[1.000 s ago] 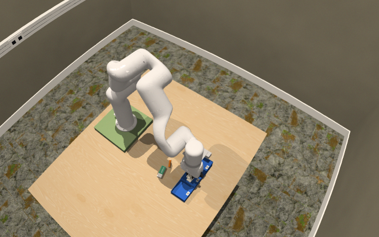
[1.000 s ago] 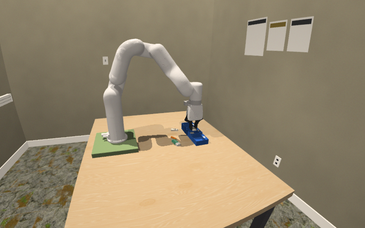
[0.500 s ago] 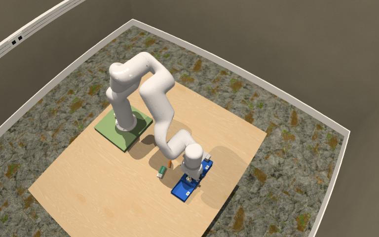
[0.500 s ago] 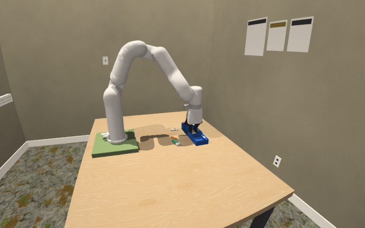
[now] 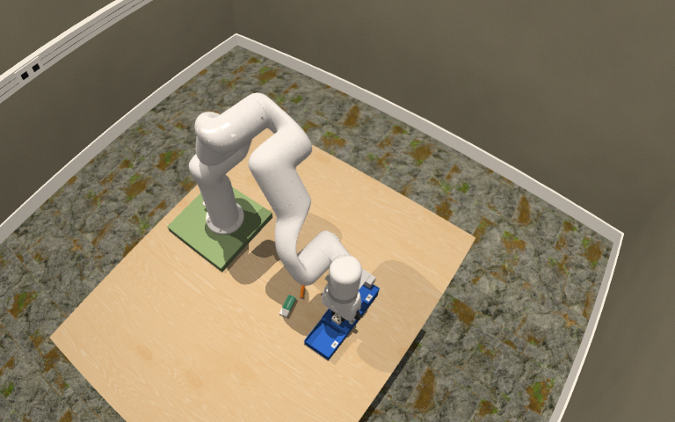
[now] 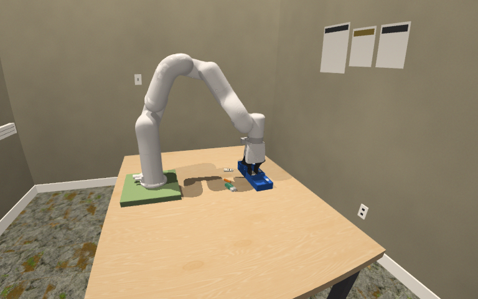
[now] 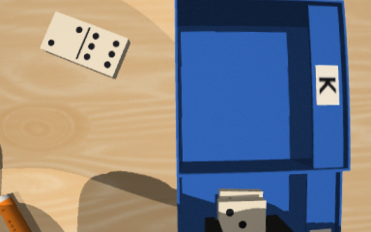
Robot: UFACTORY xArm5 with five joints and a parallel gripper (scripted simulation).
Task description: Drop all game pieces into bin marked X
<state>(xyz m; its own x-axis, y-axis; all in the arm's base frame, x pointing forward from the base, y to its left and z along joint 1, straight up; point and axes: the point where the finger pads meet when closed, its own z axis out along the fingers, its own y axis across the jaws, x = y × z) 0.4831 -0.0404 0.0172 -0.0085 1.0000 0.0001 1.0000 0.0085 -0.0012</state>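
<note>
Right now my hand is 20 mm above the bin and 10 mm short of it. Also, from my hand: orange battery 140 mm behind, 40 mm below; then green-and-white item 140 mm behind, 70 mm to the right, 40 mm below.
</note>
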